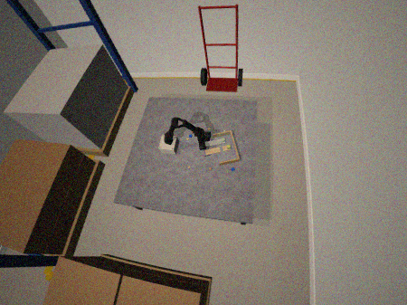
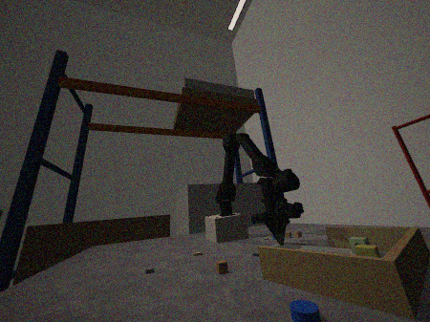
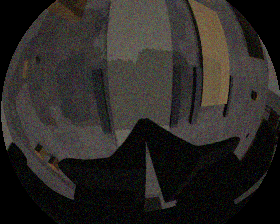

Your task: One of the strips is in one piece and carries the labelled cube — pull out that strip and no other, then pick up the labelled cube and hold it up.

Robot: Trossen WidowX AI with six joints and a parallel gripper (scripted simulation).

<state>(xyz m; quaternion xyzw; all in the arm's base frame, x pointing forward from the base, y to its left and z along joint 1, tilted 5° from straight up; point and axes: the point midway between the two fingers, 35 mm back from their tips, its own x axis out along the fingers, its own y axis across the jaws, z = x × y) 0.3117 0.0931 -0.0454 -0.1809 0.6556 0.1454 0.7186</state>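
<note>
Right now the tan strip is 120 mm ahead of my gripper tip and 40 mm to the right of it.
</note>
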